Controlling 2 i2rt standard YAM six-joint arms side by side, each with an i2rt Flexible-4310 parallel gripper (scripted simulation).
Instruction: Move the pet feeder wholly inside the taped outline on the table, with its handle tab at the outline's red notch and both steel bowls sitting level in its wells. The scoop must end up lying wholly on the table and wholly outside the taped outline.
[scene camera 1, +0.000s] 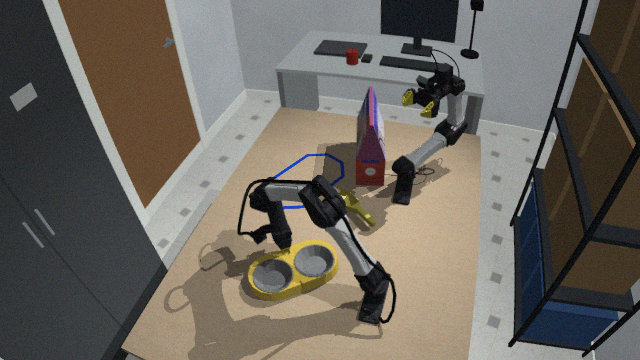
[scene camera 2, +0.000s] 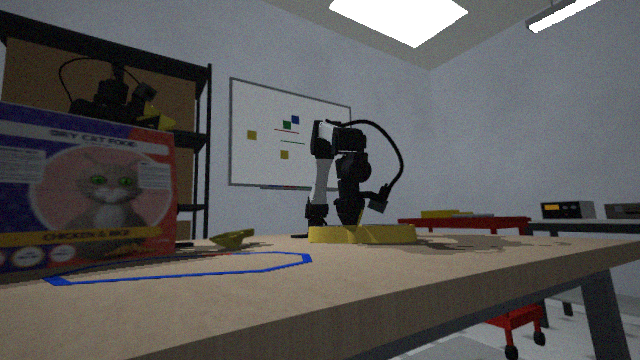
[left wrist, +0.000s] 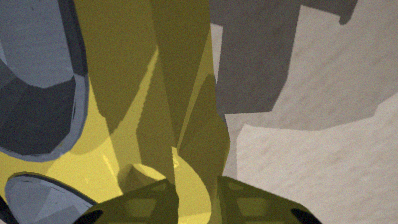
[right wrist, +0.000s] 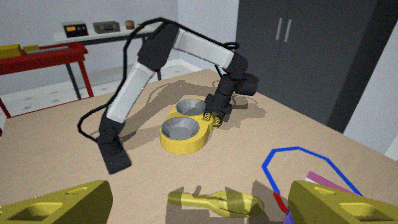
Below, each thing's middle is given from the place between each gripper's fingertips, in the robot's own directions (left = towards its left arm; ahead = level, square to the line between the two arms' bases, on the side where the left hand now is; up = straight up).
Labels:
My left gripper (scene camera 2: 353, 230) is now 6 cm to the right of the yellow pet feeder (scene camera 1: 307, 283), 5 cm past it and 3 cm above it. The rest, counted from my left hand: yellow scoop (right wrist: 223, 199): 28 cm to the right, 18 cm behind, 2 cm below; then blue taped outline (scene camera 2: 55, 280): 40 cm to the right, 7 cm ahead, 4 cm below.
I see the yellow scoop 38 cm below my right hand (scene camera 2: 168, 118), 18 cm ahead of it and 17 cm to the left of it. Round my right hand: yellow pet feeder: 51 cm to the left, 39 cm below, 31 cm ahead; blue taped outline: 43 cm ahead, 40 cm below, 5 cm to the left.

